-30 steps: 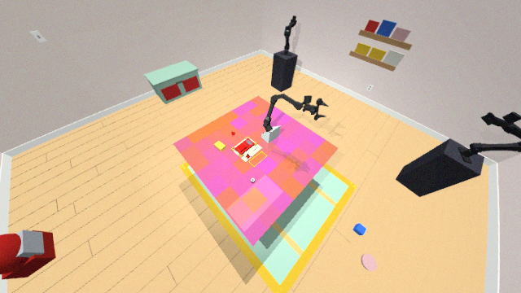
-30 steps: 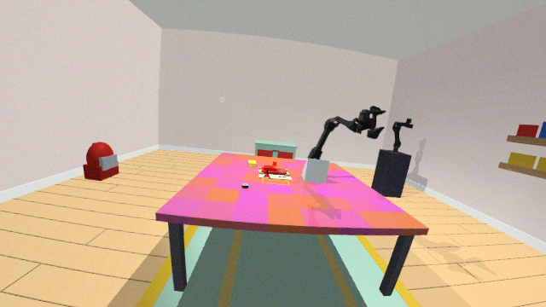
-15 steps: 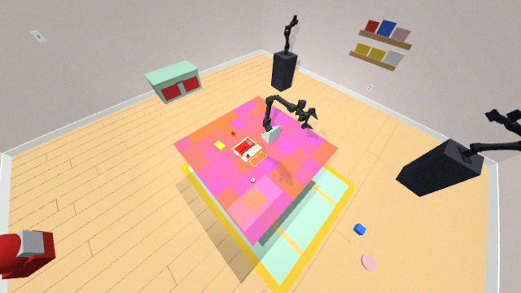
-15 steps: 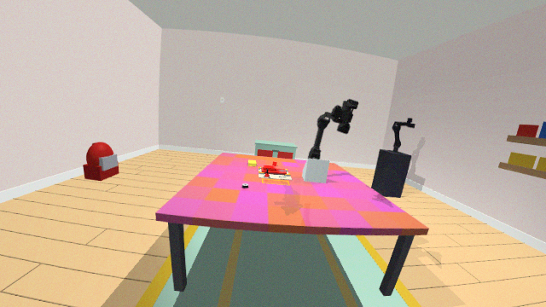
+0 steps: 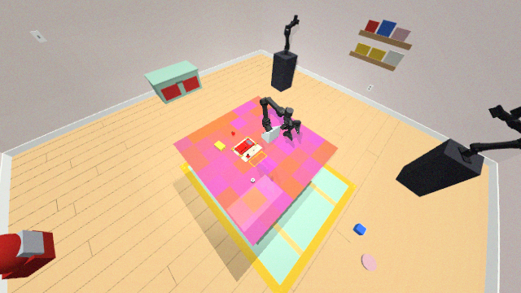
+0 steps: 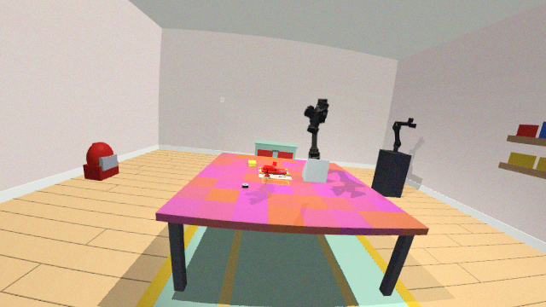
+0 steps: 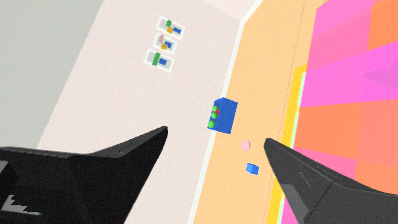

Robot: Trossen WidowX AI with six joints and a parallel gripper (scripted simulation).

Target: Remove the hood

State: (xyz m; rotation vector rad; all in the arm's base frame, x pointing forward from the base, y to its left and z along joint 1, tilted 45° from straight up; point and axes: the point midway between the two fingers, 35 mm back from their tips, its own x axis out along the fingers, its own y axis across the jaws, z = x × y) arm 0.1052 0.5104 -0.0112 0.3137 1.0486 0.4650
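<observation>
Right now my gripper tip is 440 mm to the left of the red hood, 410 mm above it and 220 mm short of it. Round my gripper tip: black-and-white wheel 440 mm below, 350 mm ahead, 90 mm to the right; then yellow block 620 mm to the right, 440 mm below, 380 mm ahead.
</observation>
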